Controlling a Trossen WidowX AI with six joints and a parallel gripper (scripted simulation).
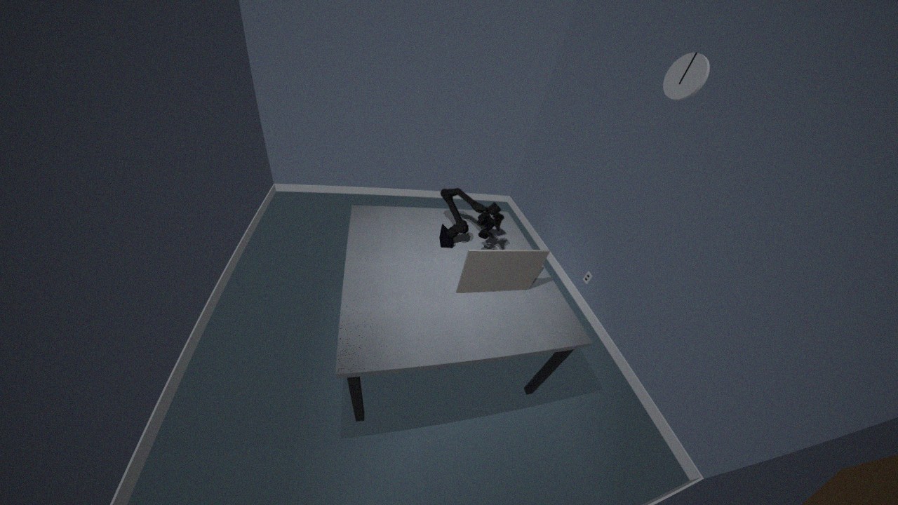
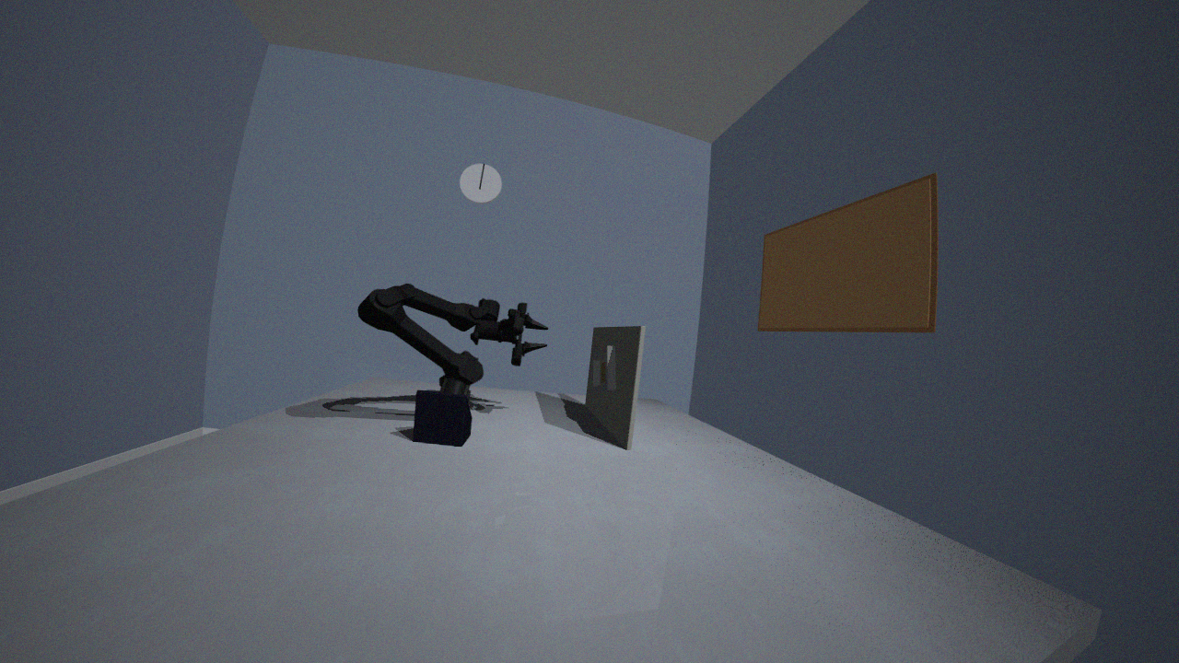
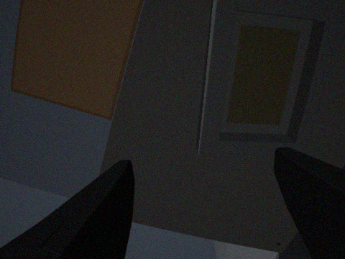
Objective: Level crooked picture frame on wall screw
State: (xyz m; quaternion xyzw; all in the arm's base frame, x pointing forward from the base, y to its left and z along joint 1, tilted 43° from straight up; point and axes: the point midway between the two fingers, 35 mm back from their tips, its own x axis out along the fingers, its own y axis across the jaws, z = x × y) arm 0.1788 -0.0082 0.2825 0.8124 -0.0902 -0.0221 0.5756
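The picture frame is 190 mm ahead of my gripper tip, 30 mm to the right of it and 90 mm below it. From my gripper tip the other things lie so: wall panel 200 mm ahead, 20 mm to the right, 100 mm below.
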